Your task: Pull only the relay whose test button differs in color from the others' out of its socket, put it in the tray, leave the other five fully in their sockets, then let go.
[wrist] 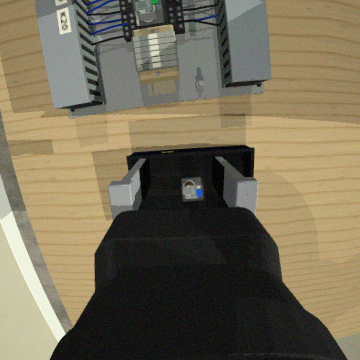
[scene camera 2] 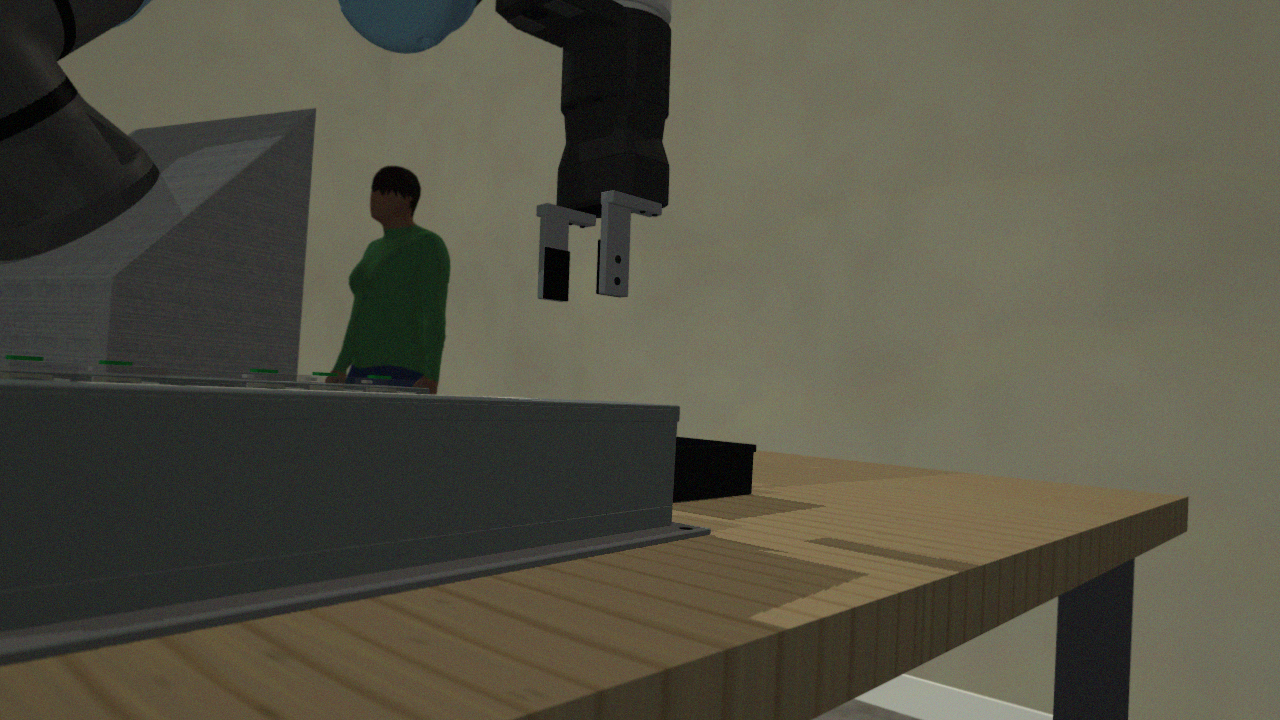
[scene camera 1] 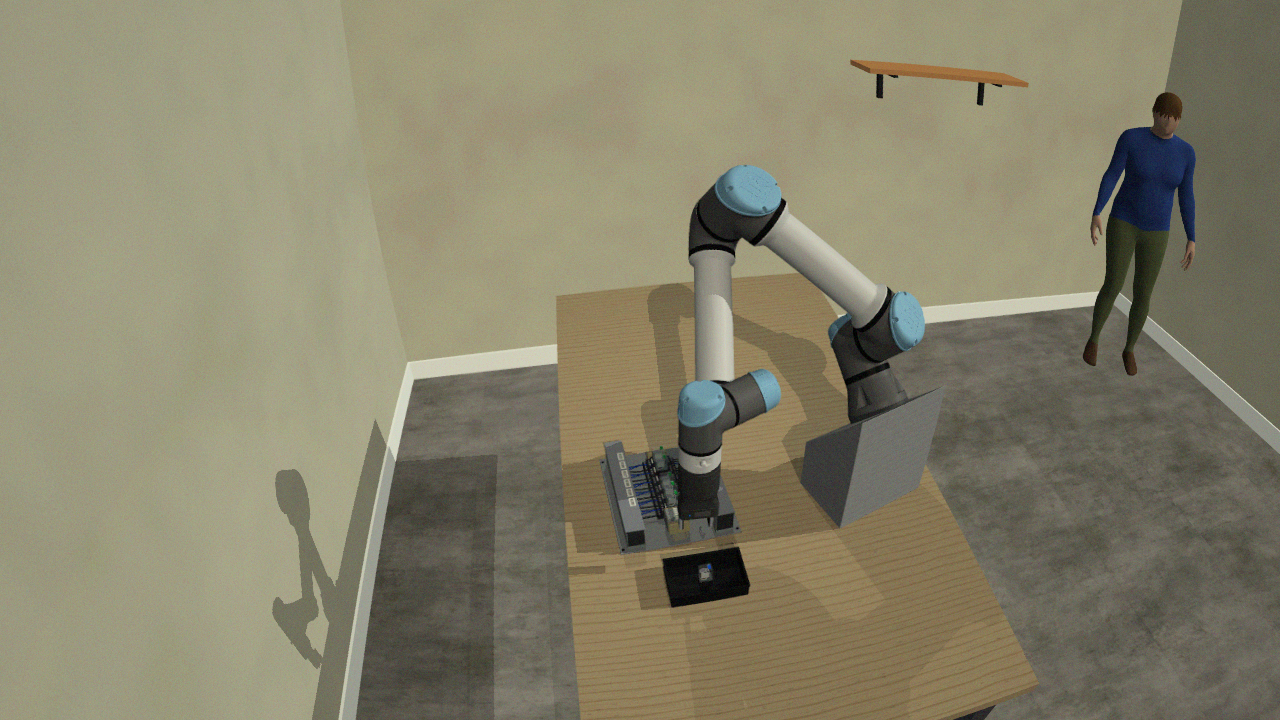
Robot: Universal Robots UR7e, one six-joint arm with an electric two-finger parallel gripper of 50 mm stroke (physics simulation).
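Frame: origin at the arm's base, x ahead, y left, z up, level; millimetres.
Seen in the pictures: gripper, between the fingertips: [wrist: 180,170] [scene camera 2: 581,297] [scene camera 1: 695,524]; arm's base, origin of its link: [scene camera 2: 76,209] [scene camera 1: 879,412].
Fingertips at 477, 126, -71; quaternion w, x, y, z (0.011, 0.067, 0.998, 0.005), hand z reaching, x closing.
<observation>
Offsets run from my fingertips to a thing's middle, as dx, dy, dz. "pt": to the spot under its first point.
The relay with the blue test button @[-7, +55, -104] [scene camera 1: 705,573] [wrist: 192,189] lies inside the black tray @[pt +46, +73, -126] [scene camera 1: 682,591] [wrist: 165,192], apart from the tray walls. My gripper [scene camera 1: 697,522] [scene camera 2: 583,297] [wrist: 180,170] is open and empty, well above the table near the panel's tray-side end, with its fingers apart. Relays with green buttons stand in the socket row on the panel; one green-button relay @[+9, -159, -81] [wrist: 146,11] shows at the top of the wrist view. In scene camera 2, several green tabs @[pt +1, -222, -60] [scene camera 2: 264,370] show over the duct; their sockets are hidden. My arm hides part of the row in scene camera 1.
Grey wiring ducts @[+104, -224, -96] [scene camera 1: 625,492] [scene camera 2: 340,483] [wrist: 245,45] flank the socket row. A terminal block @[+10, -113, -100] [wrist: 155,50] sits at the row's near end. A grey wedge-shaped box [scene camera 1: 881,474] [scene camera 2: 214,232] stands beside the arm's base. A person in blue [scene camera 1: 1150,188] and one in green [scene camera 2: 398,286] stand beyond the table.
</observation>
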